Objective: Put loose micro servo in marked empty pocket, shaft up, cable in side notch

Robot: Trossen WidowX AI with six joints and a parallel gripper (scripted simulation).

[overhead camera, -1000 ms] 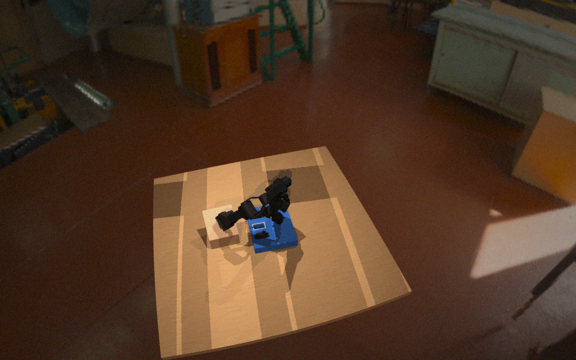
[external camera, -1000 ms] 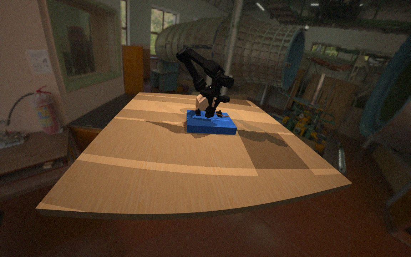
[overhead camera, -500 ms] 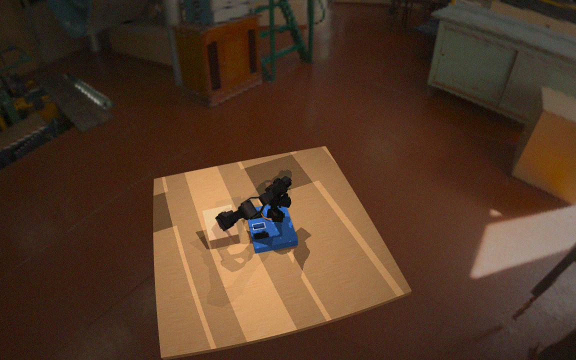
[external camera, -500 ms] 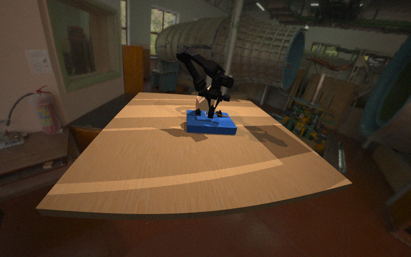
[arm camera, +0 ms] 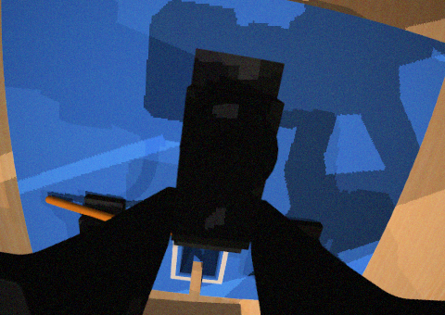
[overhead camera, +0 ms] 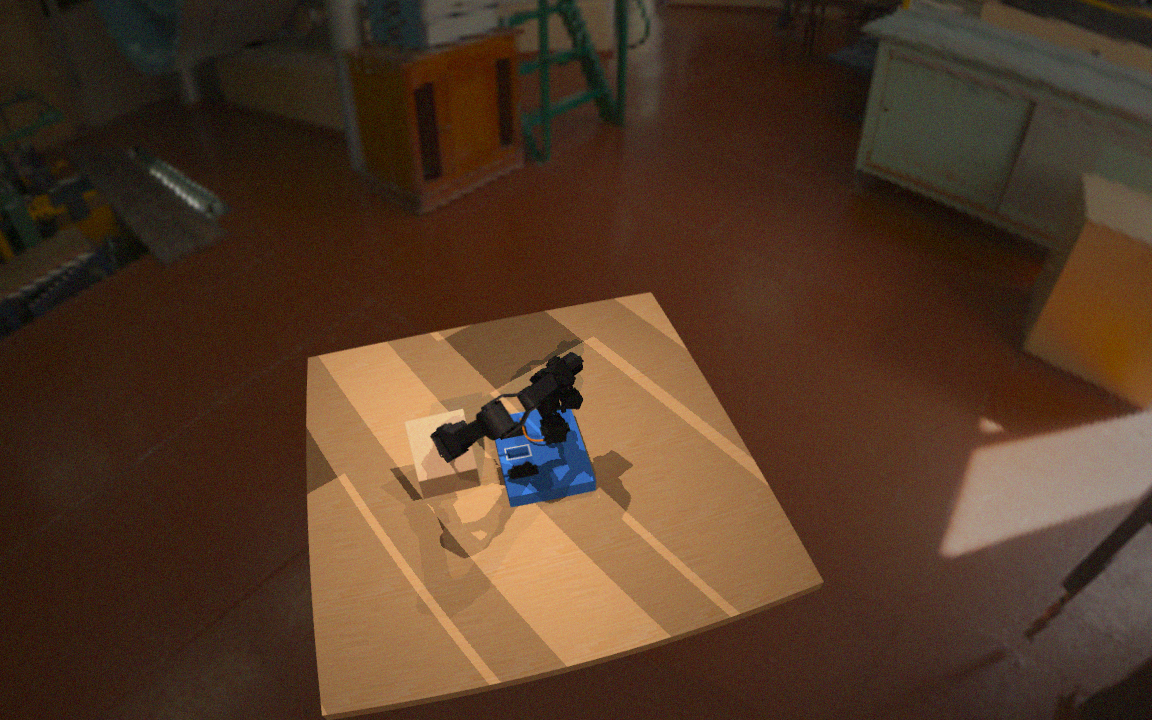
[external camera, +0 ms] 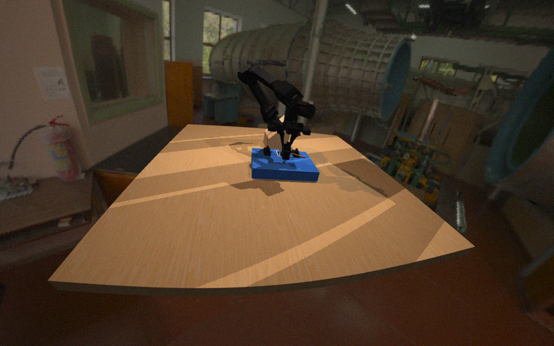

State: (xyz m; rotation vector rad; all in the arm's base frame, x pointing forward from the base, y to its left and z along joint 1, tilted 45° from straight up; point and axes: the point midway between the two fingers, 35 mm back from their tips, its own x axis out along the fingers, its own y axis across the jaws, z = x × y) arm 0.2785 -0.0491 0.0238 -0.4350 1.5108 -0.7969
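Now: gripper tip 100 mm above the blue deck and 20 mm short of it.
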